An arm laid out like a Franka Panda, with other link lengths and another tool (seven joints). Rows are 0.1 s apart.
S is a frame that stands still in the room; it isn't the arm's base.
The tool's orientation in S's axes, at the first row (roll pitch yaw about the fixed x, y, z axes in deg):
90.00 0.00 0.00
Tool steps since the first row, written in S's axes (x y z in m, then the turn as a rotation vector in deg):
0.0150 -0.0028 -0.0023 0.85 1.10 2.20
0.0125 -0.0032 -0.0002 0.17 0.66 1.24
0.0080 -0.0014 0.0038 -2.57 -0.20 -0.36
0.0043 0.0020 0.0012 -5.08 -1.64 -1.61
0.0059 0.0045 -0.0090 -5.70 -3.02 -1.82
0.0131 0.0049 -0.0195 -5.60 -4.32 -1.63
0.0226 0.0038 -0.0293 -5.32 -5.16 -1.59
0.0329 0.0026 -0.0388 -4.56 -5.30 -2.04
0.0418 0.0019 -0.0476 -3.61 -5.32 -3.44
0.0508 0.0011 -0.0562 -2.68 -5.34 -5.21
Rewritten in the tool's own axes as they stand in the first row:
0.0150 -0.0023 0.0028 0.85 2.20 -1.10
0.0125 -0.0002 0.0032 0.17 1.24 -0.66
0.0080 0.0038 0.0014 -2.57 -0.36 0.20
0.0043 0.0012 -0.0020 -5.08 -1.61 1.64
0.0059 -0.0090 -0.0045 -5.70 -1.82 3.02
0.0131 -0.0195 -0.0049 -5.60 -1.63 4.32
0.0226 -0.0293 -0.0038 -5.32 -1.59 5.16
0.0329 -0.0388 -0.0026 -4.56 -2.04 5.30
0.0418 -0.0476 -0.0019 -3.61 -3.44 5.32
0.0508 -0.0562 -0.0011 -2.68 -5.21 5.34

